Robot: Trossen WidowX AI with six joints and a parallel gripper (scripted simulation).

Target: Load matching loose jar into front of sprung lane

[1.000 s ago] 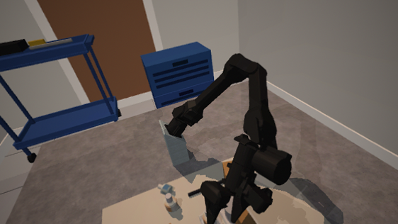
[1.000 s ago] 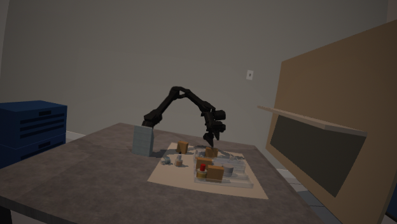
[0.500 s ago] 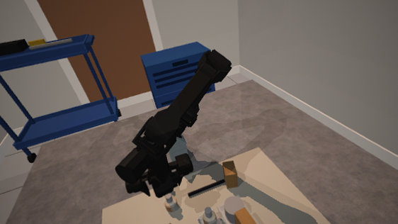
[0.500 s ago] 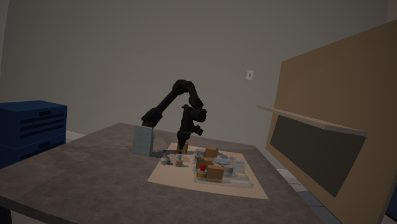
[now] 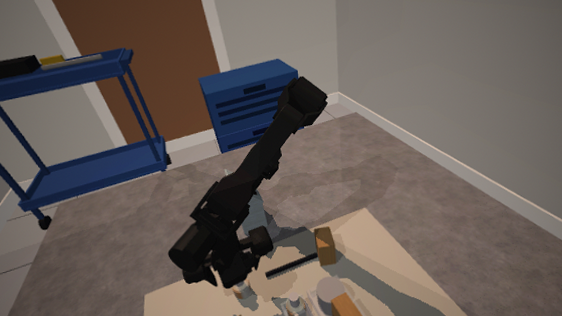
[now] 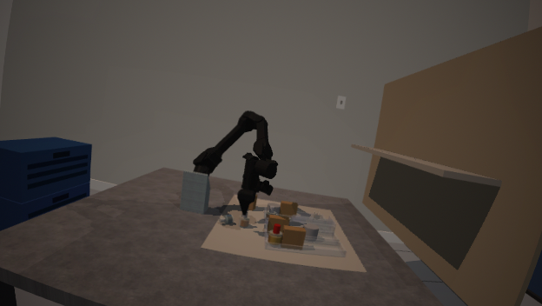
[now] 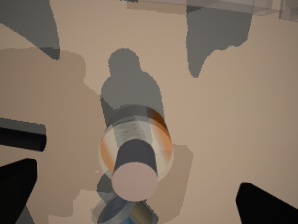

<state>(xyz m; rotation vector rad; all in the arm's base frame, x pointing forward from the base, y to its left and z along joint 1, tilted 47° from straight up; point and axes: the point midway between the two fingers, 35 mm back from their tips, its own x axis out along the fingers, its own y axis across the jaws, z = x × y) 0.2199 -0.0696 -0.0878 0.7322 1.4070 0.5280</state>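
The beige mat is 170 mm ahead of my gripper tip, 70 mm to the left of it and 70 mm below it. From my gripper tip the other things lie so: black strip 140 mm to the left, 60 mm below; brown block 230 mm to the left, 30 mm below, 10 mm ahead; grey pusher plate 220 mm ahead, 60 mm to the left, 20 mm below.
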